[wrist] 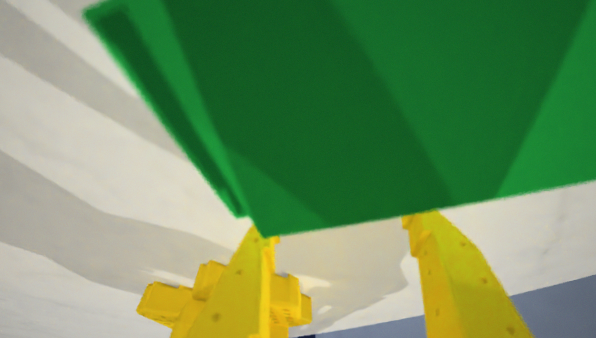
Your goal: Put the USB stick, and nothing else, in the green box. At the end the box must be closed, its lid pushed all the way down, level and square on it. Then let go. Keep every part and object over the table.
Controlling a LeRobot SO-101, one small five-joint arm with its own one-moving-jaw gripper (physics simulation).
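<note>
The green box (pixel 310 120) fills the upper middle and right of the wrist view, very close. A large flat green face shows, crossed by darker shadow bands. A narrow rim with a dark strip runs along its left side, with a small step near the lower left corner. I cannot tell from this whether the lid is level and fully down. My gripper (pixel 340 224) is open, with a wide gap between its two yellow jaws. The tips meet the lower edge of the green face in the picture and are partly hidden there. The USB stick does not show.
The pale table top (pixel 75 165) shows at the left and below the box, with broad grey shadows across it. A blue-grey area beyond the table's edge shows at the lower right.
</note>
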